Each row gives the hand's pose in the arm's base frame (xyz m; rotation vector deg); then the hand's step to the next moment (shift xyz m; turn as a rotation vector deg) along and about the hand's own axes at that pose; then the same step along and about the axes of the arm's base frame.
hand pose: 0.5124 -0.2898 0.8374 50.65 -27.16 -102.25
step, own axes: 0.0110 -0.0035 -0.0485 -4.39 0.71 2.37
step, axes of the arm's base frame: 0.0324 -0.0045 -0.0377 -0.52 3.56 3.53
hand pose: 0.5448 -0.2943 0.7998 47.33 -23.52 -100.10
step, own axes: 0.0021 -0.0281 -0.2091 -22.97 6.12 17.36
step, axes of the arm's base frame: 0.1279 0.0342 -0.1642 -4.58 17.18 23.46
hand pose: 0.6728 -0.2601 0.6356 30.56 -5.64 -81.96
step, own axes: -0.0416 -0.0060 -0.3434 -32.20 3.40 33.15
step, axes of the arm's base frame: 0.1174 0.1393 -0.2941 -14.46 21.29 38.53
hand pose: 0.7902 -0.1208 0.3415 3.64 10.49 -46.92
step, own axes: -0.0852 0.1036 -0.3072 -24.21 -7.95 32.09
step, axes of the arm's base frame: -0.0235 0.1710 -0.2873 -17.57 7.94 36.16
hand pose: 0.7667 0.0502 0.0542 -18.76 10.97 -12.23
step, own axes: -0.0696 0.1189 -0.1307 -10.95 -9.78 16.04
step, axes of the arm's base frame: -0.0746 0.0877 -0.1510 -8.70 -1.68 19.86
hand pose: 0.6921 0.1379 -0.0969 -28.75 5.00 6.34
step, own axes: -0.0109 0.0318 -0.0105 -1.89 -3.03 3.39
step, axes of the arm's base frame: -0.0154 0.0217 -0.0231 -1.30 -1.16 4.61
